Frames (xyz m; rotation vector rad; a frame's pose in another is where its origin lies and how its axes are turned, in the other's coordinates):
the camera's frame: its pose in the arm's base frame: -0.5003 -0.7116 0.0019 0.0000 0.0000 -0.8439
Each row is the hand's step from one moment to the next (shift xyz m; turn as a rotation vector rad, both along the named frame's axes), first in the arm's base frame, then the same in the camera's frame.
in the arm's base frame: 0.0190 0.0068 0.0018 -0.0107 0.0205 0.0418
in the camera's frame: 0.0075 0.0187 0.0018 -0.0224 0.0056 0.0418
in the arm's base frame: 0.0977 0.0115 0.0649 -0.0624 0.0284 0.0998
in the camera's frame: 0.0563 0.0806 0.0649 -0.0627 -0.0278 0.0998
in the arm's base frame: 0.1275 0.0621 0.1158 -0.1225 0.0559 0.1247
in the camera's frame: 0.0383 0.1365 0.1158 -0.1232 -0.0544 0.1247
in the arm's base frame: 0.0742 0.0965 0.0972 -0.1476 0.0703 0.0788
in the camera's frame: -0.0228 0.1196 0.0972 -0.1506 -0.0636 0.0788
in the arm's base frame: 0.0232 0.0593 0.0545 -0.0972 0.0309 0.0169
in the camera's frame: -0.0289 0.0567 0.0545 -0.0877 -0.0521 0.0169
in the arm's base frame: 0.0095 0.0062 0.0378 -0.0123 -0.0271 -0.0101
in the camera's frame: 0.0017 0.0112 0.0378 0.0121 -0.0272 -0.0101
